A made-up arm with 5 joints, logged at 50 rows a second.
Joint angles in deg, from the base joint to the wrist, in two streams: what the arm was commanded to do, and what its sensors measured. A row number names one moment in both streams.
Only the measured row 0 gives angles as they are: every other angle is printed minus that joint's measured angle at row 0.
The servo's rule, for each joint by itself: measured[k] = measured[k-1] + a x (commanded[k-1-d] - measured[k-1]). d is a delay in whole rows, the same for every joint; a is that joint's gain. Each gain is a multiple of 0.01, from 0.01 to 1. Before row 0 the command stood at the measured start. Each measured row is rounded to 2 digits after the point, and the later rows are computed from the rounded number. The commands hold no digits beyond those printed.
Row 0, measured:
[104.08, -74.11, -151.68, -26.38, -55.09]
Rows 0 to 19, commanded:
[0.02, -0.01, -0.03, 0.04, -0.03]
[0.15, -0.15, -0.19, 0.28, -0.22]
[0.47, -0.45, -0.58, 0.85, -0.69]
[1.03, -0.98, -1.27, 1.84, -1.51]
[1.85, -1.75, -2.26, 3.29, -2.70]
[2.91, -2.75, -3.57, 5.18, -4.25]
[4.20, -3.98, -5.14, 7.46, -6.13]
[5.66, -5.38, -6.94, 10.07, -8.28]
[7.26, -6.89, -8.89, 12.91, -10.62]
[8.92, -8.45, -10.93, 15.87, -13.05]
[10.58, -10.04, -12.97, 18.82, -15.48]
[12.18, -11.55, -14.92, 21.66, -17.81]
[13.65, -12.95, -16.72, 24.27, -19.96]
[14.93, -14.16, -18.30, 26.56, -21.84]
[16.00, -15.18, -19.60, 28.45, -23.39]
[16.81, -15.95, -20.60, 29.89, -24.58]
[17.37, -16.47, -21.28, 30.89, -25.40]
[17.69, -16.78, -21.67, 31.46, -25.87]
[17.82, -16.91, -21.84, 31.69, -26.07]
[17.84, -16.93, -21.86, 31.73, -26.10]
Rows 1 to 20, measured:
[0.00, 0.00, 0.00, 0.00, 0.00]
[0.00, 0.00, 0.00, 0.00, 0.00]
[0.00, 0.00, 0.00, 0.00, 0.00]
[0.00, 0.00, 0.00, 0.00, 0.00]
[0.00, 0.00, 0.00, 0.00, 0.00]
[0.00, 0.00, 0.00, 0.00, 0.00]
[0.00, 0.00, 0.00, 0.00, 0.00]
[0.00, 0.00, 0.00, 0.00, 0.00]
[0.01, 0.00, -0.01, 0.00, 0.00]
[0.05, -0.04, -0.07, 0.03, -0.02]
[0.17, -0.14, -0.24, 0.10, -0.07]
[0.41, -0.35, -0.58, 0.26, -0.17]
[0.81, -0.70, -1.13, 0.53, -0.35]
[1.40, -1.21, -1.94, 0.95, -0.62]
[2.18, -1.90, -3.00, 1.54, -1.01]
[3.15, -2.77, -4.30, 2.31, -1.52]
[4.30, -3.80, -5.81, 3.26, -2.16]
[5.59, -4.96, -7.50, 4.39, -2.92]
[6.99, -6.23, -9.31, 5.69, -3.80]
[8.44, -7.56, -11.16, 7.13, -4.78]
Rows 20 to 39, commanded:
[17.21, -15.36, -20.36, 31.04, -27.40]
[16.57, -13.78, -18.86, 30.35, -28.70]
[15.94, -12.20, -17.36, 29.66, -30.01]
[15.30, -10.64, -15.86, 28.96, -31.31]
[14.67, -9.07, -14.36, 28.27, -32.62]
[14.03, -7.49, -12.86, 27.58, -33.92]
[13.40, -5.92, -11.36, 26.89, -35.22]
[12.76, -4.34, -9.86, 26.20, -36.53]
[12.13, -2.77, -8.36, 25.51, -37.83]
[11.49, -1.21, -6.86, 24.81, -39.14]
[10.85, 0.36, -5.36, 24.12, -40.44]
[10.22, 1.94, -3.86, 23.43, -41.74]
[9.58, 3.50, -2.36, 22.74, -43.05]
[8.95, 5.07, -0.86, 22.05, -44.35]
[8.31, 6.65, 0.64, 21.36, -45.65]
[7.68, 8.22, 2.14, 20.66, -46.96]
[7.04, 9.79, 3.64, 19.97, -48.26]
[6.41, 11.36, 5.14, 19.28, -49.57]
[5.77, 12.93, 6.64, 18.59, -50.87]
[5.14, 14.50, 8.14, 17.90, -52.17]
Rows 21 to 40, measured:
[9.90, -8.91, -12.99, 8.67, -5.84]
[11.31, -10.22, -14.74, 10.28, -6.96]
[12.62, -11.46, -16.34, 11.92, -8.11]
[13.79, -12.58, -17.75, 13.54, -9.26]
[14.79, -13.55, -18.91, 15.10, -10.39]
[15.60, -14.36, -19.82, 16.57, -11.47]
[16.22, -15.00, -20.49, 17.93, -12.49]
[16.67, -15.48, -20.94, 19.17, -13.44]
[16.82, -15.45, -20.75, 20.24, -14.42]
[16.75, -15.03, -20.13, 21.15, -15.42]
[16.52, -14.32, -19.22, 21.92, -16.44]
[16.18, -13.40, -18.11, 22.55, -17.48]
[15.76, -12.32, -16.87, 23.06, -18.54]
[15.28, -11.11, -15.55, 23.47, -19.62]
[14.75, -9.81, -14.17, 23.78, -20.71]
[14.19, -8.44, -12.75, 24.00, -21.82]
[13.61, -7.02, -11.30, 24.14, -22.94]
[13.02, -5.57, -9.83, 24.20, -24.07]
[12.41, -4.09, -8.35, 24.19, -25.22]
[11.80, -2.58, -6.87, 24.12, -26.38]

